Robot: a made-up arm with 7 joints.
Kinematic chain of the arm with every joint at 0, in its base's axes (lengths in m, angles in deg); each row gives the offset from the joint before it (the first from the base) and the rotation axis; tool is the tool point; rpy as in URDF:
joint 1: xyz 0 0 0.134 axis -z
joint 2: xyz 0 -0.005 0.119 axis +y
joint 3: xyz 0 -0.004 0.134 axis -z
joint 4: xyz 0 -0.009 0.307 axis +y
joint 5: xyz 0 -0.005 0.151 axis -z
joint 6: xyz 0 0 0.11 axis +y
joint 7: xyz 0 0 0.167 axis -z
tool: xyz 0 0 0 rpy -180 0 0
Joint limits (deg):
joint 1: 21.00..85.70
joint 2: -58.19..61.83
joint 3: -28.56..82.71
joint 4: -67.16..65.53
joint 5: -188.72..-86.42
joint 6: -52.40..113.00
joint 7: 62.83..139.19
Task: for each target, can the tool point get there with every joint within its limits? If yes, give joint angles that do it. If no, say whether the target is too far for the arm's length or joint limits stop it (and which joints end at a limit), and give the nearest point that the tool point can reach.
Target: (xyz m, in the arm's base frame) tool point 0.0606 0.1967 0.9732
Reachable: yes | joints 60.20 -15.70 61.81 -6.53 -119.01 76.05 129.05
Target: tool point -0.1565 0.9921 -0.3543
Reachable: no: too far | nearest point -0.1051 0.6662 0.1912 | short by 0.638 m
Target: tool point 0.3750 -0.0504 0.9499
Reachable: yes | joints 26.40 12.76 -8.52 35.48 -95.62 43.41 99.25
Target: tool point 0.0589 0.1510 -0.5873
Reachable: no: joint limits stop it (at a limit: joint 1, joint 2, joint 4) | nearest point -0.0148 0.5156 0.1847 | short by 0.857 m
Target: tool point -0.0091 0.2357 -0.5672
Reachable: no: joint limits stop it (at a limit: joint 1, joint 2, joint 4) | nearest point -0.0412 0.5255 0.1786 | short by 0.801 m
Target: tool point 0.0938 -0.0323 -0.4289
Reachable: no: joint limits stop it (at a limit: joint 1, joint 2, joint 4, joint 6) | nearest point 0.5568 -0.2154 0.1356 | short by 0.753 m
